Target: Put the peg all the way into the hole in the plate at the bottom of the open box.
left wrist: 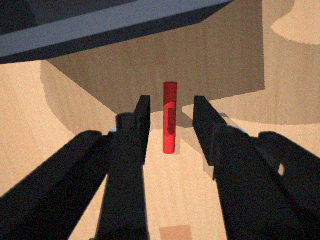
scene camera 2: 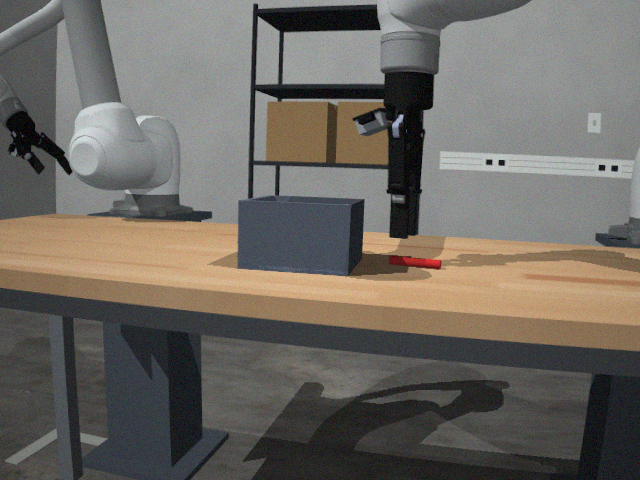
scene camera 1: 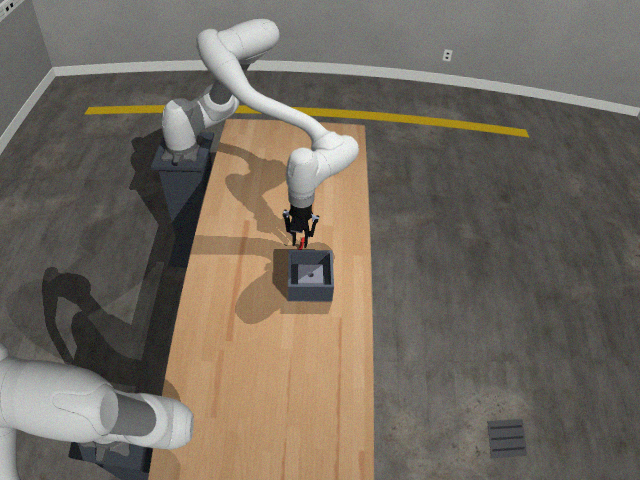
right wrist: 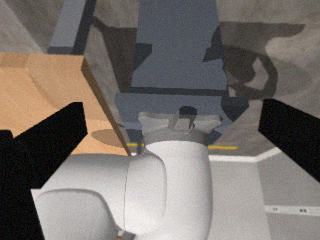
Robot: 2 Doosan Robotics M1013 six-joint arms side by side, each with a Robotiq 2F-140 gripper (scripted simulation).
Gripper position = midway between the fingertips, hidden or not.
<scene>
I see my left gripper (scene camera 2: 402, 236), my right gripper (scene camera 2: 56, 171), a grey box (scene camera 1: 297, 292) and a red peg (left wrist: 170, 88).
My left gripper also shows in the left wrist view (left wrist: 171, 110). My right gripper is seen too in the right wrist view (right wrist: 172, 116).
</scene>
